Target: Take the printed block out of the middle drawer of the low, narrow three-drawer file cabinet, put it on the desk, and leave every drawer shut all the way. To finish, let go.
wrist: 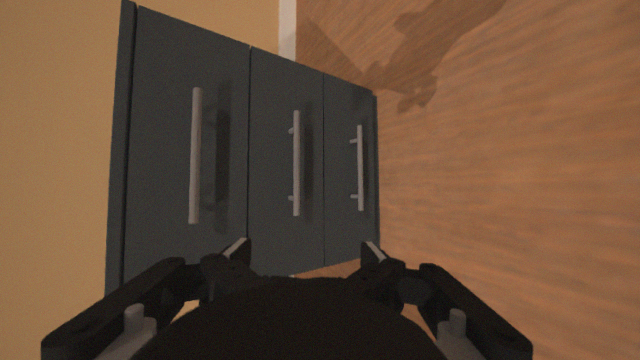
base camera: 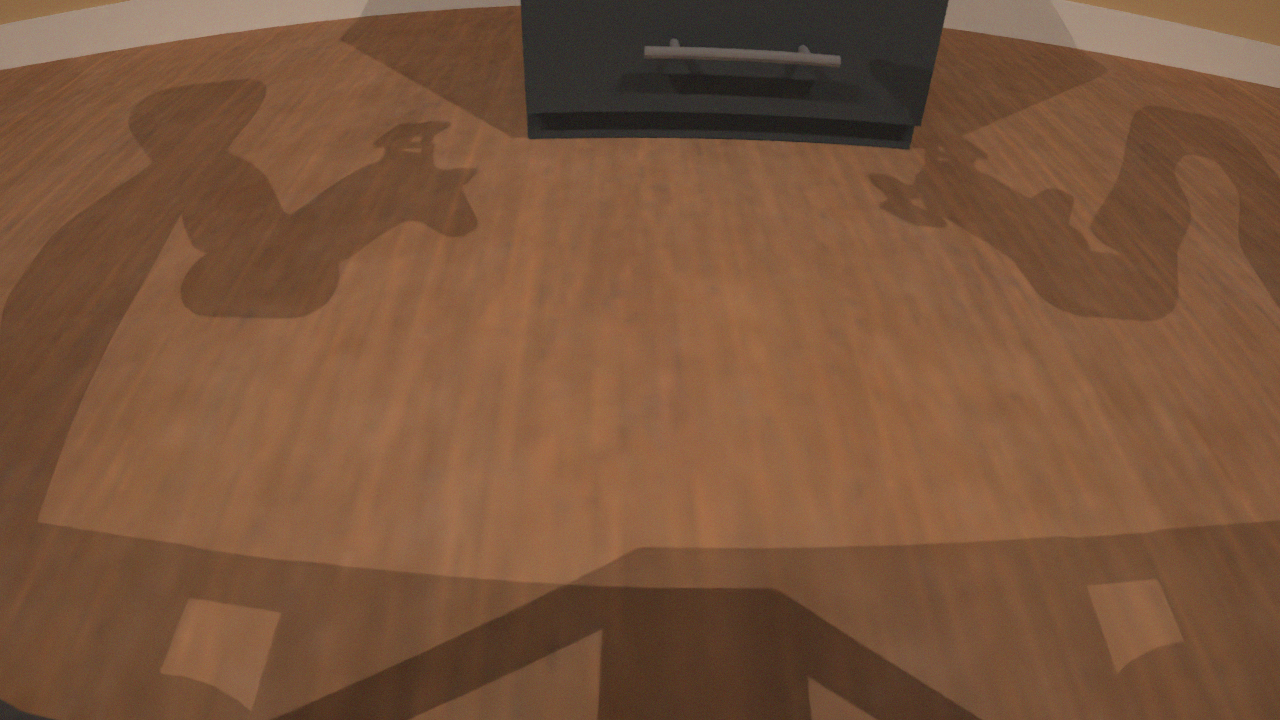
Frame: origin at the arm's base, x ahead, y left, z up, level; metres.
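Seen in the pictures: gripper, fingertip midpoint: (wrist: 306, 252).
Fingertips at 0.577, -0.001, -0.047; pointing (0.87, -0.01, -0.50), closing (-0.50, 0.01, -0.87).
Pixels of each thing's top centre, then the offset from my fingertips to it, as dx, dy, dz. "spot": a spot on its surface instead. Level surfaces: height alone.
- light bar handle, surface spot: (wrist: 296, 162) spot: +0.183, -0.087, -0.076
- top drawer handle, surface spot: (wrist: 195, 155) spot: +0.182, -0.086, +0.076
- bottom drawer handle, surface spot: (base camera: 742, 56) (wrist: 362, 168) spot: +0.182, -0.085, -0.233
- Wooden floor, its level: dz -0.350
The dark grey three-drawer file cabinet (base camera: 581, 53) (wrist: 165, 60) appears turned on its side in the wrist view, with its top at the left. Its three drawer fronts look flush. The middle drawer (wrist: 272, 150) has a light bar handle (wrist: 296, 162). The top drawer handle (wrist: 195, 155) and the bottom drawer handle (wrist: 360, 167) (base camera: 742, 56) also show. My gripper (wrist: 306, 252) is open and empty, in front of the cabinet and apart from the handles. The printed block and the desk do not show in either view.
Wooden floor (base camera: 662, 358) (wrist: 500, 190) lies in front of the cabinet, with shadows of the arm on it. A tan wall (wrist: 55, 150) and a white baseboard (base camera: 429, 25) (wrist: 287, 30) are behind the cabinet.
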